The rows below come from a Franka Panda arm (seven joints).
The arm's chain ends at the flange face. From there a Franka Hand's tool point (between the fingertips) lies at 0.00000 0.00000 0.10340 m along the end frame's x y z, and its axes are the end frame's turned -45 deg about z.
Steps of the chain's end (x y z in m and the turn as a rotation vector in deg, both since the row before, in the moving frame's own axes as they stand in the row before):
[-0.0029 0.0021 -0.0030 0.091 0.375 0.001]
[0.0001 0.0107 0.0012 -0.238 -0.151 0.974]
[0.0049 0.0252 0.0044 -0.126 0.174 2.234]
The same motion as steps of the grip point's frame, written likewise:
[-0.0029 -0.0002 -0.0030 -0.201 0.330 0.001]
[-0.0080 0.0077 0.0012 -0.062 -0.275 0.974]
[-0.0143 0.0217 0.0044 -0.212 0.034 2.234]

